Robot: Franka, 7 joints.
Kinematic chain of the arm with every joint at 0, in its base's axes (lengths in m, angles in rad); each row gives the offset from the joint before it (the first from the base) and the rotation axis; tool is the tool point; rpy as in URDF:
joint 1: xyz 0 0 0.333 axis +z
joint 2: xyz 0 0 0 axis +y
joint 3: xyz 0 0 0.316 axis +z
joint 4: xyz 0.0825 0 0 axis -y
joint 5: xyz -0.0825 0 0.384 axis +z
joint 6: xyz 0 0 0 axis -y
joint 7: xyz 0.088 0 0 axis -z
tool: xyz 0 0 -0.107 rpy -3.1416 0 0
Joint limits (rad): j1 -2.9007..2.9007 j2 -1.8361..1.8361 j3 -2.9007..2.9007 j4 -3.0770..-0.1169 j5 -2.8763..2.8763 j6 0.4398..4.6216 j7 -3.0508..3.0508
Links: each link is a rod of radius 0.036 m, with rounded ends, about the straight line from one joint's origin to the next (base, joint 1, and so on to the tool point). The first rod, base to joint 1, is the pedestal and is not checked.
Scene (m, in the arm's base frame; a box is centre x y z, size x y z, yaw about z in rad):
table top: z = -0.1
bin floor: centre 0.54 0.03 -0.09 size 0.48 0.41 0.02 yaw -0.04
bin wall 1: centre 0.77 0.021 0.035 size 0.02 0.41 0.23 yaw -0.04
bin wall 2: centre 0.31 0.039 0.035 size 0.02 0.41 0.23 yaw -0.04
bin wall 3: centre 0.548 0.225 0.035 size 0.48 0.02 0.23 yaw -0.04
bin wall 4: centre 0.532 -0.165 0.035 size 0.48 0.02 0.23 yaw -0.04
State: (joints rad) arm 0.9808 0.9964 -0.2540 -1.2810 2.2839 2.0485 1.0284
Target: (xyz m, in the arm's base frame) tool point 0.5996 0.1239 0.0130
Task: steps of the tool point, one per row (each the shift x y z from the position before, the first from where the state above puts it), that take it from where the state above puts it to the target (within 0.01 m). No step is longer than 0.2 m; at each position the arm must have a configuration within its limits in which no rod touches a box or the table.
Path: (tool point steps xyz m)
1: 0.0743 -0.1414 0.0209
2: 0.0334 -0.1616 0.0200
3: -0.0169 -0.1615 0.0106
4: 0.0130 0.0069 -0.1113
5: -0.0130 -0.0070 -0.1263

